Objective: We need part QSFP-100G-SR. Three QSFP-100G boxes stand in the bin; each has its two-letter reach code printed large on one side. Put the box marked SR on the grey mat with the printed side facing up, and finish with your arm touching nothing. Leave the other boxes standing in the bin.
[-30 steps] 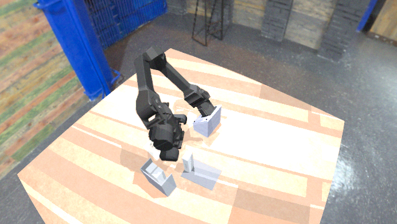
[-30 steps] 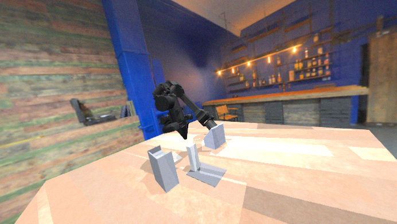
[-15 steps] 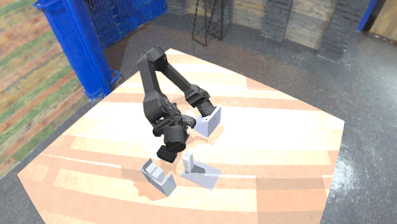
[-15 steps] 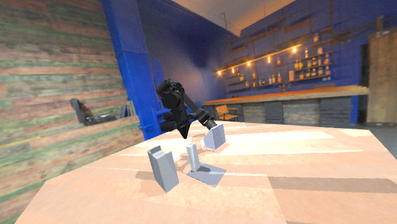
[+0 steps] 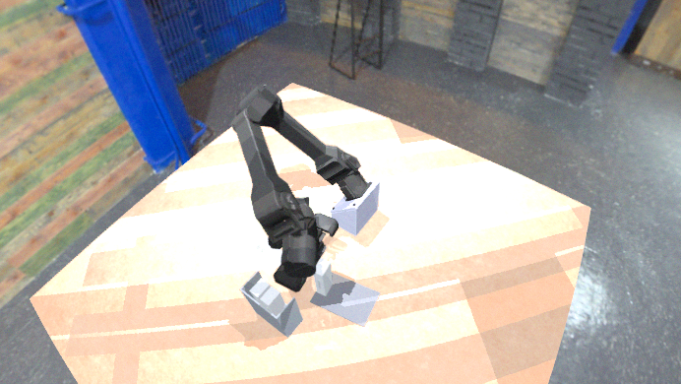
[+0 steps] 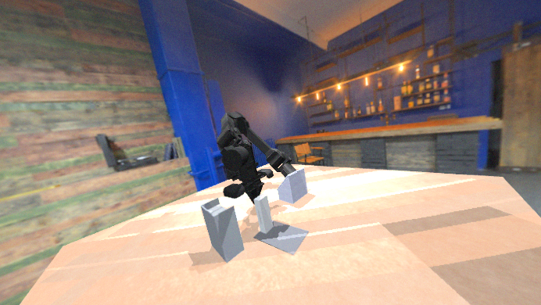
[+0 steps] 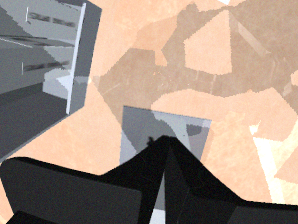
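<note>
Now: gripper tip 10 mm past the grey mat, 90 mm to the right of it and 90 mm above it. Round my gripper tip: SR box: 20 mm to the left, 30 mm below; then flat white item: 160 mm to the right, 90 mm below.
</note>
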